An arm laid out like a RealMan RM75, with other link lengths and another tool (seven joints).
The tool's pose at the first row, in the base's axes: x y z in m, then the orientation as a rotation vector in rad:
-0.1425 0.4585 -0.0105 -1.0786 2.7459 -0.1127
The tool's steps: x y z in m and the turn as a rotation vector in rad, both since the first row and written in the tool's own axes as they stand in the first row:
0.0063 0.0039 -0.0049 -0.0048 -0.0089 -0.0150
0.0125 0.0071 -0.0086 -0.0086 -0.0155 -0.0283
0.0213 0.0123 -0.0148 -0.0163 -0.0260 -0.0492
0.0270 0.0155 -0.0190 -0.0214 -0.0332 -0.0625
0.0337 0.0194 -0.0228 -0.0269 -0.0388 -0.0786
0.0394 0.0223 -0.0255 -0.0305 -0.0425 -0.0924
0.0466 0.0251 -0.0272 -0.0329 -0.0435 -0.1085
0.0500 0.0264 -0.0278 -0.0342 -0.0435 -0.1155
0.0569 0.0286 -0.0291 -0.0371 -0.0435 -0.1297
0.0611 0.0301 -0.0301 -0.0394 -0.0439 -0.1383
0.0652 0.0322 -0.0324 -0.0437 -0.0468 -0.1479
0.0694 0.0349 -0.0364 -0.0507 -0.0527 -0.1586
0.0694 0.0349 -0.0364 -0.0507 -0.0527 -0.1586
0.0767 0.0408 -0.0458 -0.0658 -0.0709 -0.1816
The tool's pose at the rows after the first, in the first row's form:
-0.1506 0.4571 -0.0072 -1.0984 2.7320 -0.1032
-0.1579 0.4552 -0.0049 -1.1161 2.7205 -0.0962
-0.1690 0.4530 -0.0009 -1.1440 2.7027 -0.0828
-0.1761 0.4515 0.0020 -1.1616 2.6908 -0.0737
-0.1842 0.4498 0.0042 -1.1834 2.6788 -0.0653
-0.1908 0.4481 0.0056 -1.2020 2.6689 -0.0603
-0.1982 0.4452 0.0058 -1.2240 2.6596 -0.0587
-0.2016 0.4438 0.0057 -1.2338 2.6560 -0.0579
-0.2083 0.4408 0.0056 -1.2536 2.6486 -0.0559
-0.2125 0.4390 0.0058 -1.2657 2.6439 -0.0537
-0.2173 0.4378 0.0071 -1.2788 2.6369 -0.0476
-0.2229 0.4369 0.0101 -1.2931 2.6274 -0.0363
-0.2229 0.4369 0.0101 -1.2931 2.6274 -0.0363
-0.2340 0.4363 0.0174 -1.3220 2.6018 -0.0091

